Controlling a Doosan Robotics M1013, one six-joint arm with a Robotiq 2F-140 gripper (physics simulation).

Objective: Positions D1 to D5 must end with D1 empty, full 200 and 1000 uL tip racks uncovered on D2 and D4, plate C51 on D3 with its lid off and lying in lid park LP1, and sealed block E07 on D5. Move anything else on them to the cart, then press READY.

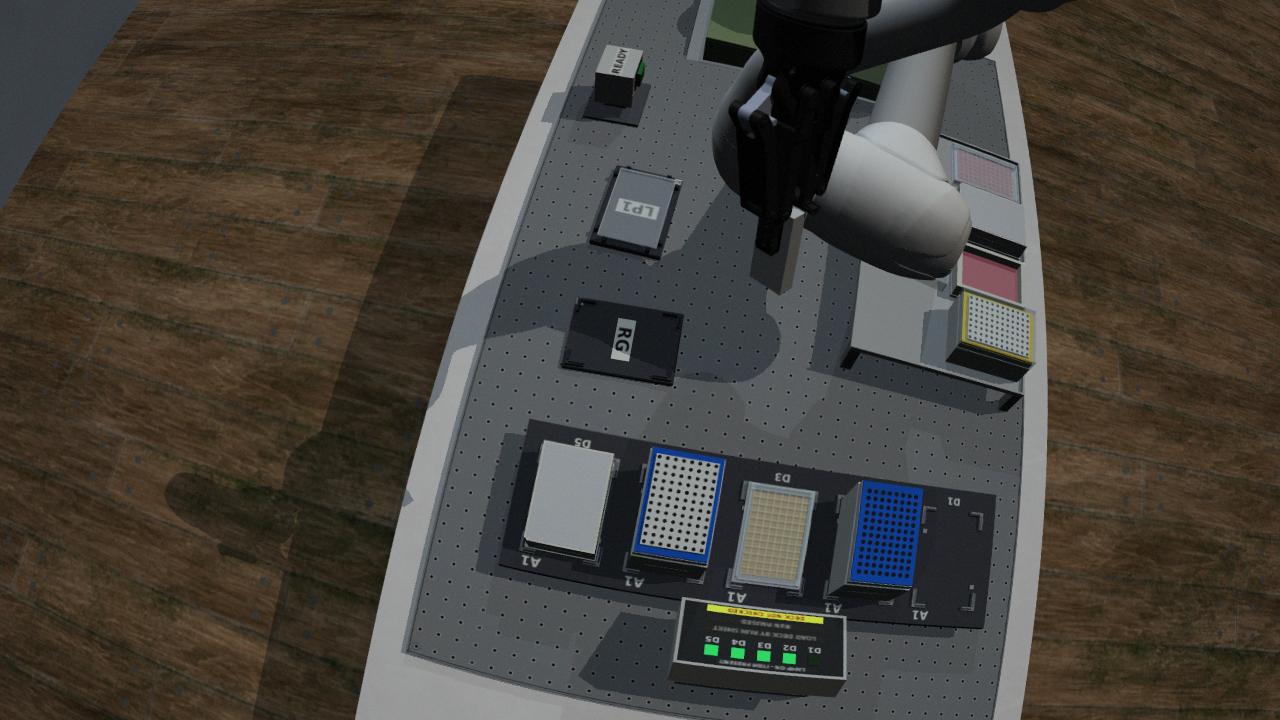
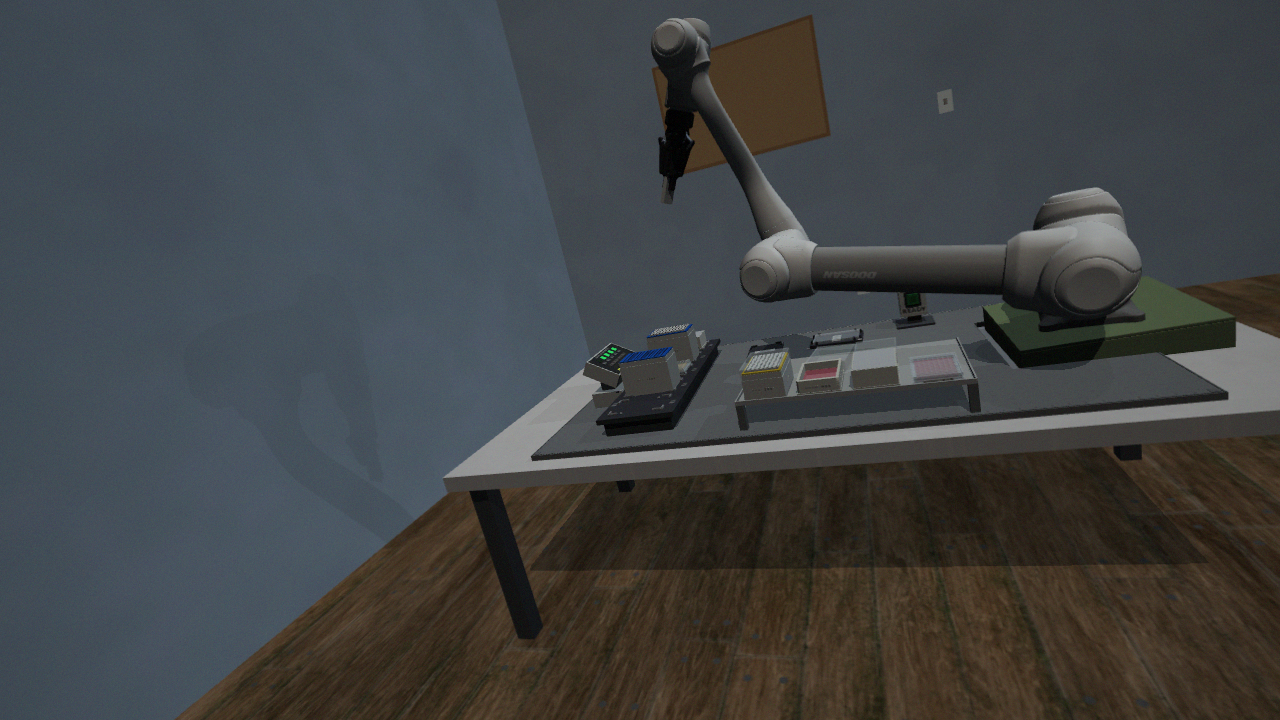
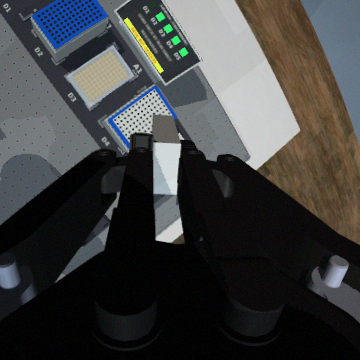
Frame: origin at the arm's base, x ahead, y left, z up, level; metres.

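Where they show: gripper, fingertip midpoint: (image 1: 770, 281) (image 2: 666, 203) (image 3: 161, 133).
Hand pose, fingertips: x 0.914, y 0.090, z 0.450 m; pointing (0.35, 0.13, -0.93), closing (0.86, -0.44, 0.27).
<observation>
Each offset is from my fingertips to the top centre of the thing. "*": to the spot under its first point. Level surfaces: height alone.
My gripper (image 1: 781, 243) (image 2: 667, 189) (image 3: 161, 133) is shut, its pale fingertips together with nothing held, high above the table. On the dark deck {0.450 m down} (image 1: 953, 573), D1 is bare. A blue tip rack {0.029 m ahead, 0.237 m left, 0.356 m down} (image 1: 887, 534) (image 2: 650, 371) (image 3: 70, 22) is on D2. An uncovered plate {0.052 m ahead, 0.115 m left, 0.429 m down} (image 1: 775, 534) (image 3: 101, 76) with tan wells is on D3. A white-topped rack with blue rim {0.081 m ahead, 0.006 m right, 0.352 m down} (image 1: 680, 503) (image 2: 671, 343) (image 3: 140, 116) is on D4. A white block {0.108 m ahead, 0.127 m right, 0.408 m down} (image 1: 570, 497) is on D5. A clear lid {0.338 m back, 0.221 m right, 0.479 m down} (image 1: 637, 207) appears to lie on LP1. The READY box {0.538 m back, 0.339 m right, 0.393 m down} (image 1: 619, 76) (image 2: 912, 304) has a green button.
A display {* 0.201 m ahead, 0.143 m left, 0.376 m down} (image 1: 760, 646) (image 2: 608, 362) (image 3: 160, 40) shows green lamps D2 to D5 and "DECK NOT CHECKED". The dark nest RG {0.138 m back, 0.158 m right, 0.483 m down} (image 1: 653, 344) lies between LP1 and the deck. A raised stand (image 1: 895, 313) (image 2: 973, 394) carries a yellow-rimmed rack {0.316 m back, 0.325 m left, 0.366 m down} (image 1: 996, 326) (image 2: 765, 374), a red reservoir {0.423 m back, 0.310 m left, 0.406 m down} (image 1: 989, 274) (image 2: 820, 374), a white item and a pink plate.
</observation>
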